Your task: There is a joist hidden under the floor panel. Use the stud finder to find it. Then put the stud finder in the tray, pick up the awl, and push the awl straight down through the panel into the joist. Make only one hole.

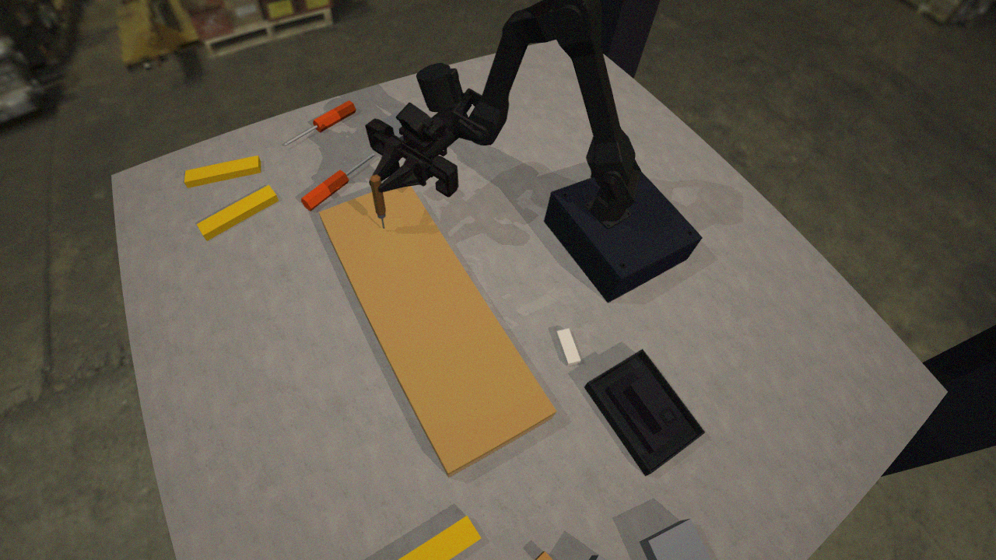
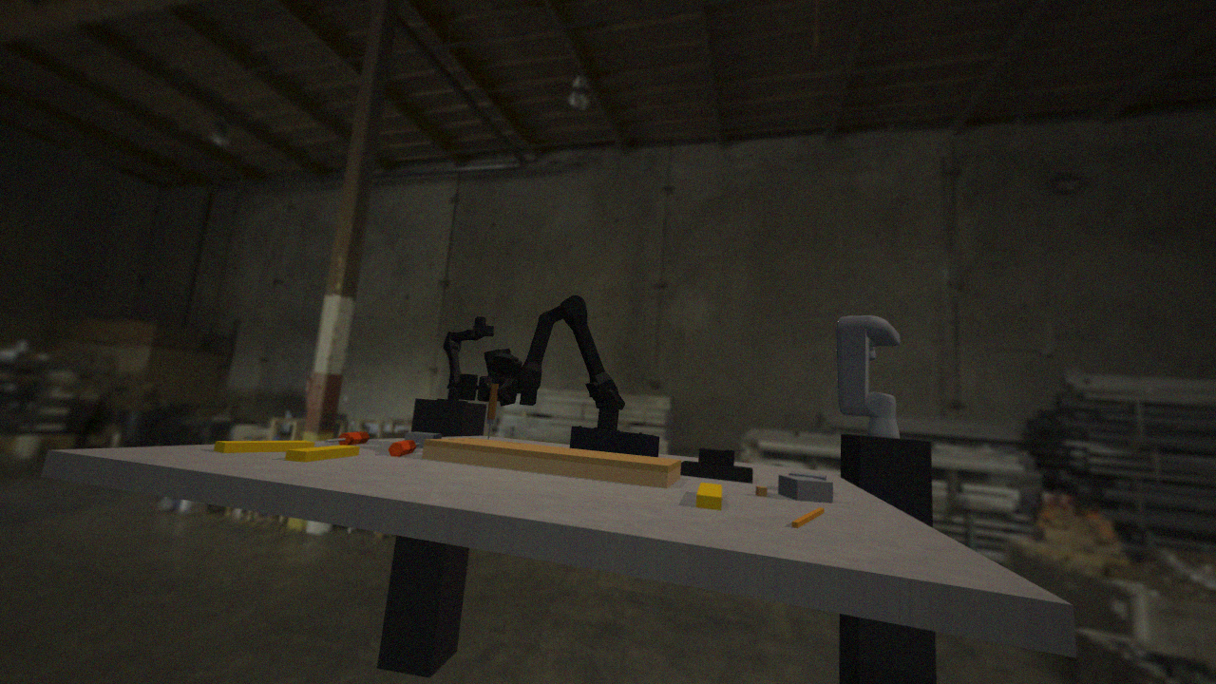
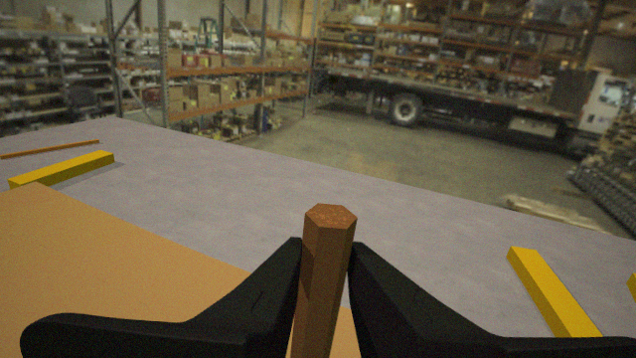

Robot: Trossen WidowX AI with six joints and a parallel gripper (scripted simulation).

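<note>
Now: gripper tip 60 mm above the awl. Also, from my gripper tip: small white block 350 mm to the left, 150 mm below, 140 mm behind; tray 510 mm to the left, 170 mm behind, 140 mm below; stud finder 520 mm to the left, 170 mm behind, 110 mm below.
</note>
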